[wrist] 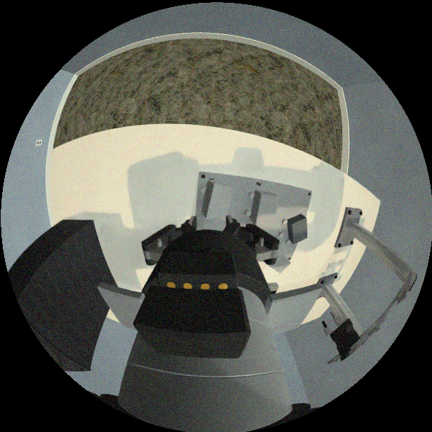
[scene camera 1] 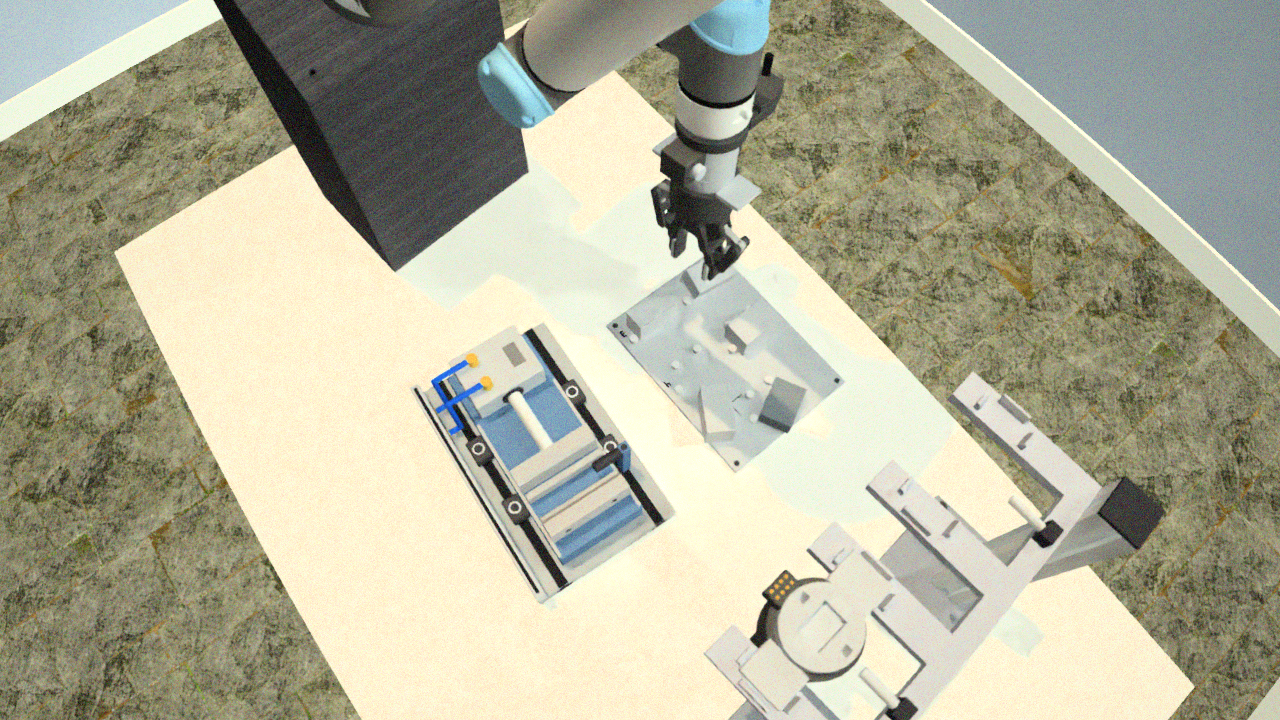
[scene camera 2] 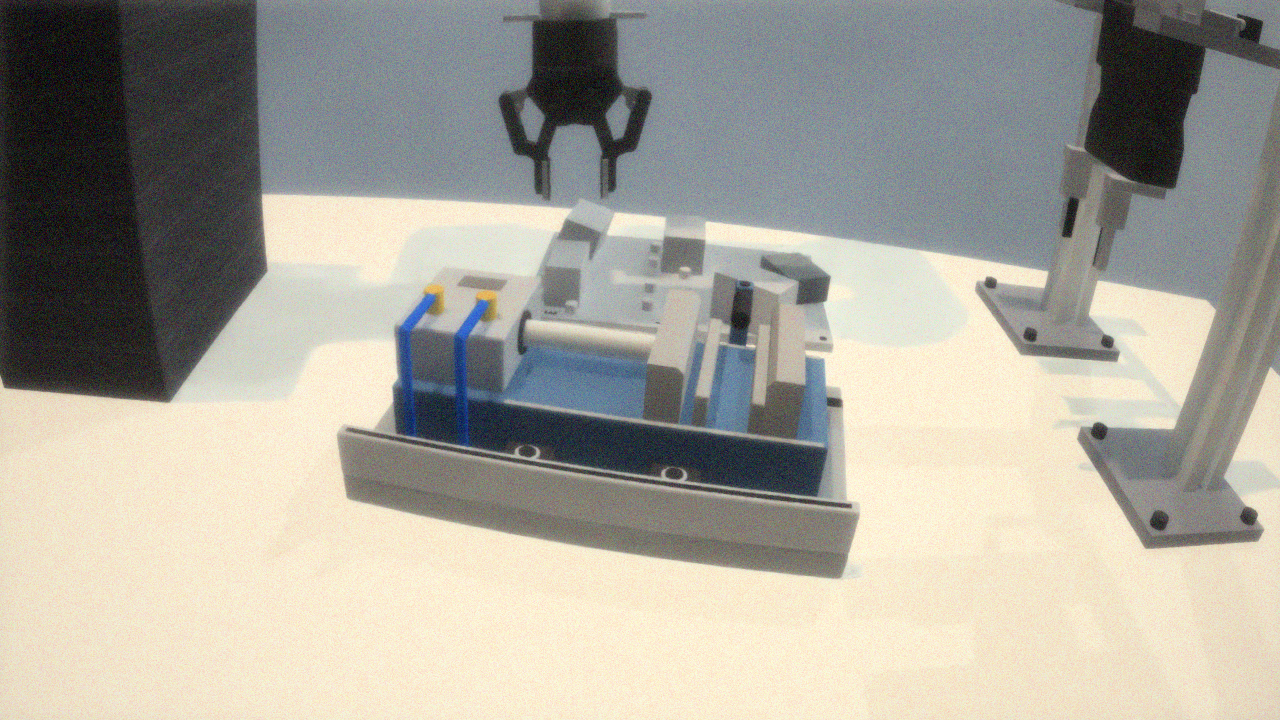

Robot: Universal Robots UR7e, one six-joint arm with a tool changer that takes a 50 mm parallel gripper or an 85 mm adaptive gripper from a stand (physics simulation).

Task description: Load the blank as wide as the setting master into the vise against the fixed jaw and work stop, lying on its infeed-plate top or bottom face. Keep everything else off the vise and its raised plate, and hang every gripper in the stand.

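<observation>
My adaptive gripper (scene camera 1: 693, 262) (scene camera 2: 575, 183) (wrist: 210, 225) is open and empty, above a light grey block (scene camera 1: 707, 279) (scene camera 2: 588, 219) (wrist: 217, 200) at the far end of the infeed plate (scene camera 1: 787, 353) (wrist: 240, 187). Other light blocks (scene camera 1: 742, 333) (scene camera 2: 684, 241) (wrist: 265, 206) and a dark grey block (scene camera 1: 783, 404) (scene camera 2: 805, 275) (wrist: 297, 228) are on that plate. I cannot tell which block is the setting master. The blue vise (scene camera 1: 568, 416) (scene camera 2: 581, 385) holds no block between its moving jaw (scene camera 1: 554, 458) (scene camera 2: 671, 358) and fixed jaw (scene camera 1: 586, 508) (scene camera 2: 785, 367). The work stop (scene camera 1: 608, 456) (scene camera 2: 741, 308) is beside the jaws.
The tool stand (scene camera 1: 1006, 591) stands at the right, with the other gripper (scene camera 1: 817, 626) (scene camera 2: 1145, 98) (wrist: 346, 337) hanging in it. A tall dark pedestal (scene camera 1: 420, 143) (scene camera 2: 134, 179) (wrist: 60, 280) stands at the other end. Blue hoses (scene camera 1: 460, 394) (scene camera 2: 459, 358) rise beside the vise.
</observation>
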